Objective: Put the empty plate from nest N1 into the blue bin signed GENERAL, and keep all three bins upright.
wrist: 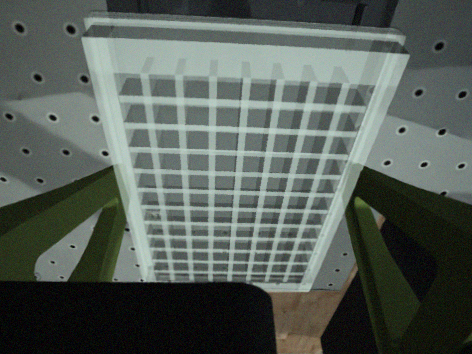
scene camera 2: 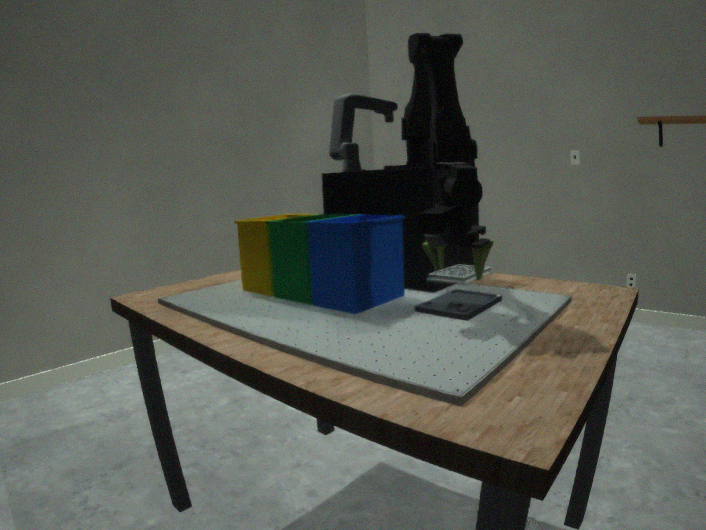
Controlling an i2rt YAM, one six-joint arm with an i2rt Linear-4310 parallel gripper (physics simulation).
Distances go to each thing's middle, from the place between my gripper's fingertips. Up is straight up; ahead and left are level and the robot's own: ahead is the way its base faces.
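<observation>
Positions counted from my hand: green bin (scene camera 2: 289,238), 34 cm to the right, 8 cm ahead and 3 cm above; dark nest (scene camera 2: 445,305), 1 cm behind and 6 cm below; blue bin (scene camera 2: 357,263), 7 cm ahead, 21 cm to the right and 3 cm above; clear gridded plate (scene camera 2: 459,274), 1 cm above.
</observation>
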